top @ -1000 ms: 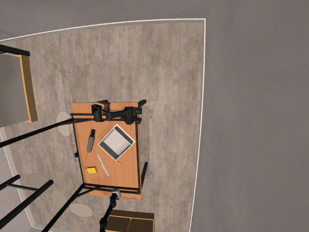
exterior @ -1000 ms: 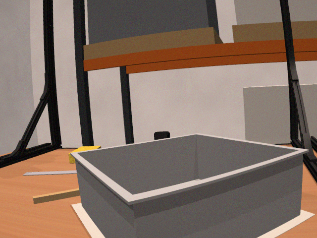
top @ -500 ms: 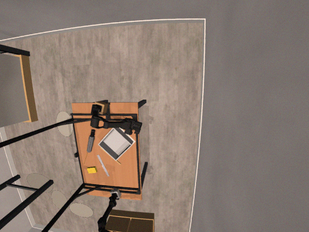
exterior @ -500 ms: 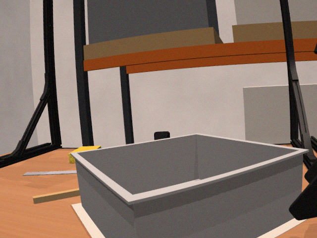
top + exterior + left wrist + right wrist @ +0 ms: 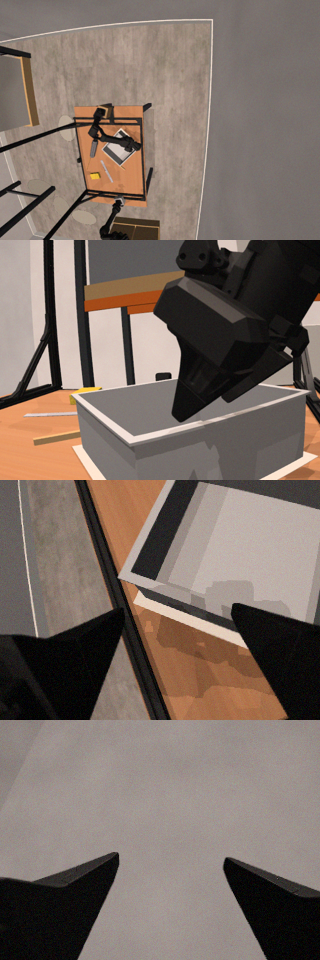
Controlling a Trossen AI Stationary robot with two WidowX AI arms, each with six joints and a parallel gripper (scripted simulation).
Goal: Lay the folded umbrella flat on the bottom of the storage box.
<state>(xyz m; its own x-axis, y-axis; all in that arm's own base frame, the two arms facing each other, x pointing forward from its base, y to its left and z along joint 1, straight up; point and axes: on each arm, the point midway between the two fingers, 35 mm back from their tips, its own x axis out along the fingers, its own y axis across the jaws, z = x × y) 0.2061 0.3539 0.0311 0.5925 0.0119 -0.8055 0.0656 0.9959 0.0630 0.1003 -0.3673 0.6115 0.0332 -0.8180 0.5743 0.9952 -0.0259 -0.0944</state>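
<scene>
Now: left hand 46 cm past the folded umbrella, 6 cm to the left of it and 12 cm above it. The rest, counted from my left hand: storage box (16 cm behind, 7 cm to the right, 10 cm below); then thin wooden stick (26 cm behind, 25 cm to the right, 14 cm below); then metal ruler (38 cm behind, 39 cm to the right, 14 cm below).
</scene>
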